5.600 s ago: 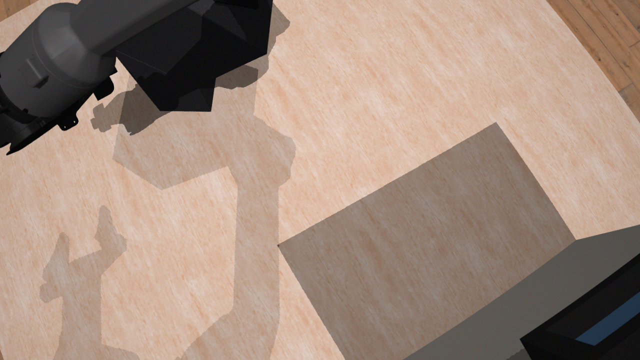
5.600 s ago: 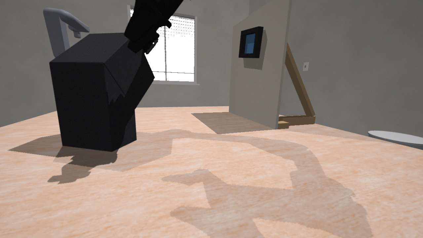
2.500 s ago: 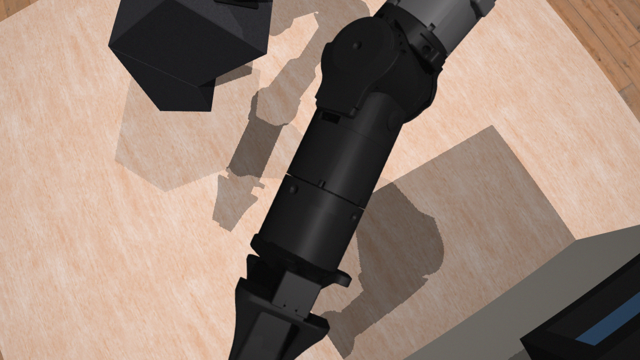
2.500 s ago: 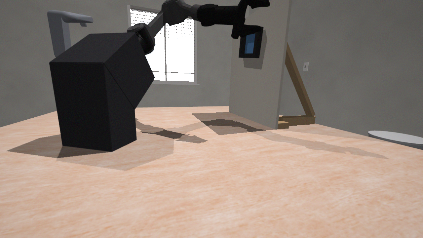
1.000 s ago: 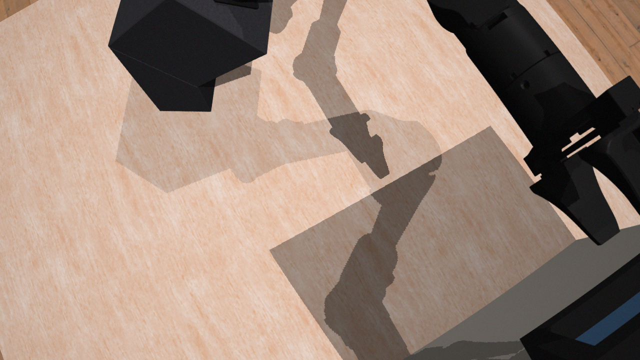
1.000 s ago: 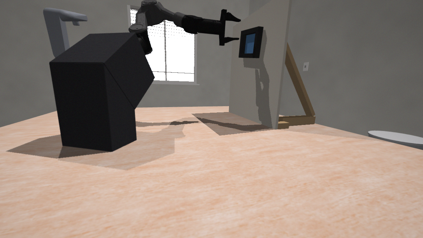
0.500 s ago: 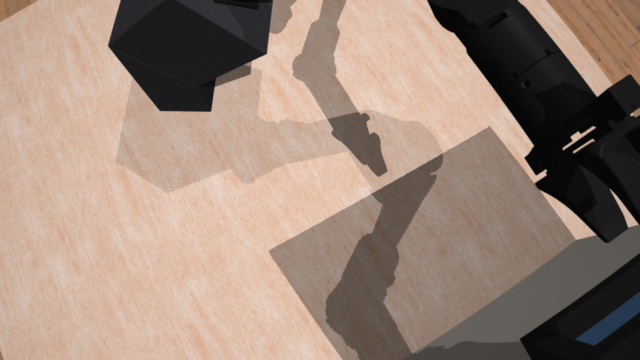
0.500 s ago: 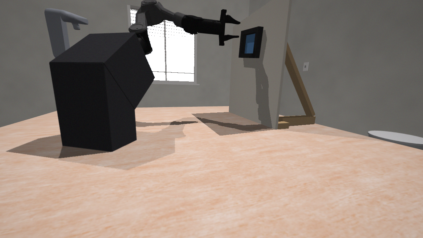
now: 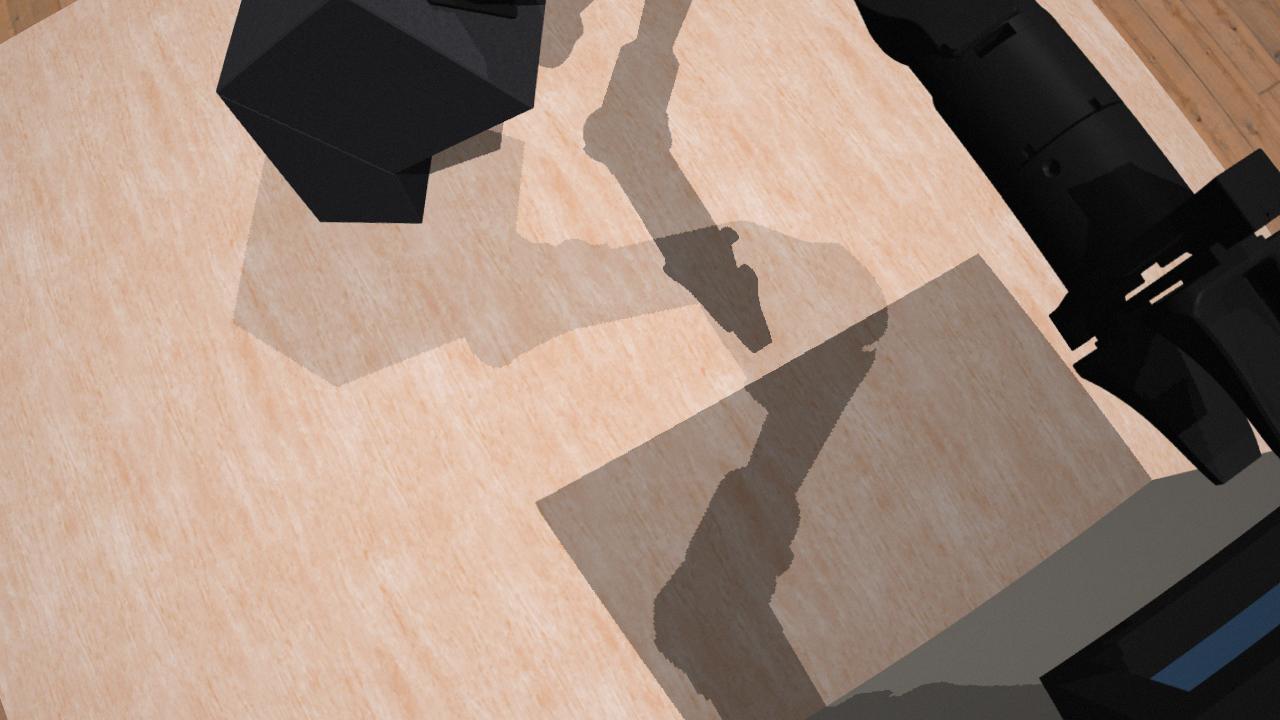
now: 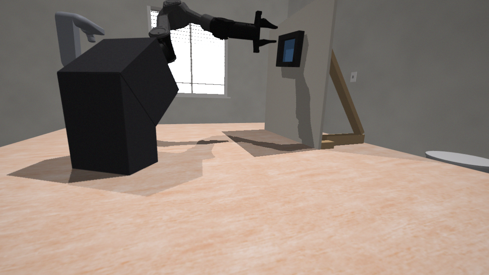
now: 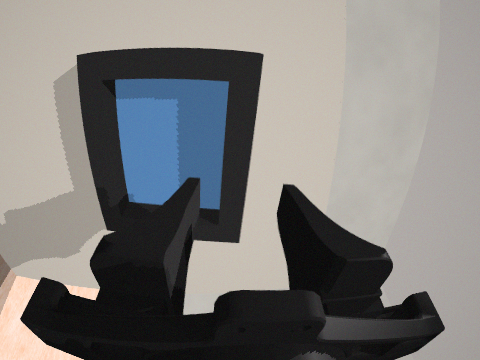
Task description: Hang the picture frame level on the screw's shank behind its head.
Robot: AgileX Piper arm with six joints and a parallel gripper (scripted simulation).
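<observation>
Now: the picture frame 7 cm ahead of my hand, 5 cm below it and 2 cm to the left of it. The rest, counted from my hand: grey wall panel 17 cm below, 9 cm ahead, 3 cm to the left.
</observation>
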